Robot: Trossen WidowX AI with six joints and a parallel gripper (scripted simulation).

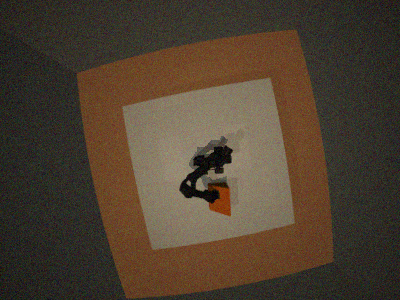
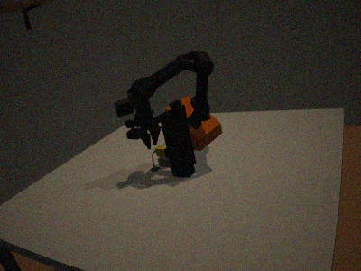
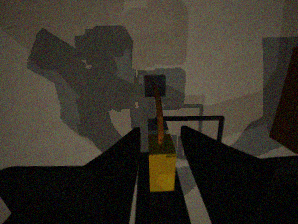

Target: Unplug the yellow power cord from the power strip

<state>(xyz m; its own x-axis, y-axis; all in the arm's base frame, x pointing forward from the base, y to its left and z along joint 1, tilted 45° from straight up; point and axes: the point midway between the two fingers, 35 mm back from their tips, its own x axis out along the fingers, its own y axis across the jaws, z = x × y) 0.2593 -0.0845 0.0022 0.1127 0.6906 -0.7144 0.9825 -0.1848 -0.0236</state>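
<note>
Right now my gripper tip is 60 mm to the right of the yellow plug and 10 mm above it. The rest, counted from my gripper tip: dark upright block 20 mm ahead, 160 mm to the left, 40 mm above.
</note>
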